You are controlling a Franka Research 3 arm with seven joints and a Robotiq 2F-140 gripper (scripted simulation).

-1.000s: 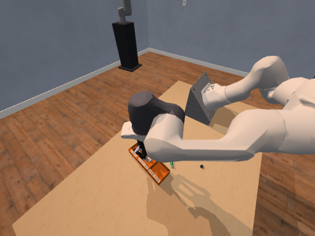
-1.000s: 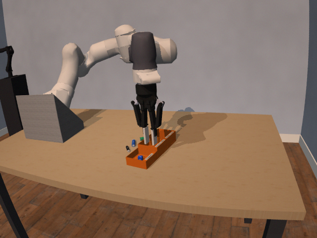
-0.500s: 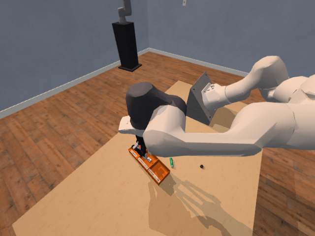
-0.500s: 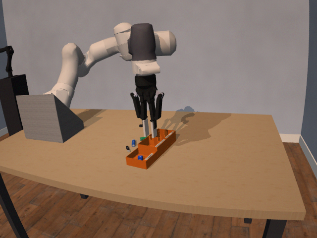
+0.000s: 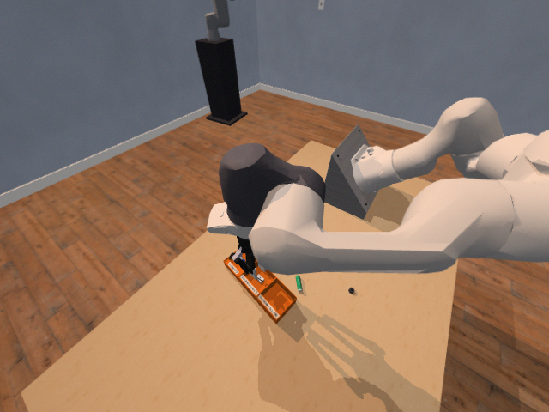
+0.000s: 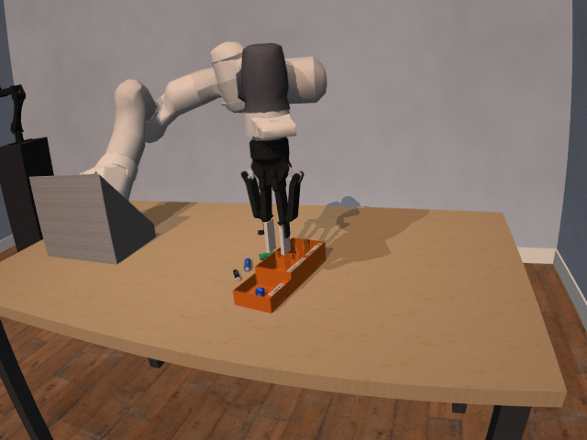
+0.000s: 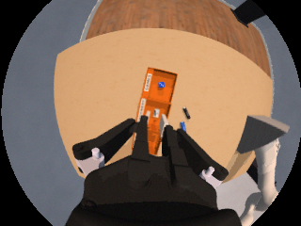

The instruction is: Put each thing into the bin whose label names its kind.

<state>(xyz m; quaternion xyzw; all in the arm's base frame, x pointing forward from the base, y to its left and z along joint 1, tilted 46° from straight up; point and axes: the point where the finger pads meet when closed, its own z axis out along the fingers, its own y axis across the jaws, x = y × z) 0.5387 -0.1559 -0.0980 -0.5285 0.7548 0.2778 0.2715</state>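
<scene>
Right now the black piece is 27 cm to the left of my hand, 11 cm behind it and 10 cm below it. From my hand the other things lie so: black cylinder (10 cm below, 10 cm behind, 1 cm to the left); then white piece (9 cm below); then blue cube (9 cm below, 8 cm to the right, 2 cm behind).
</scene>
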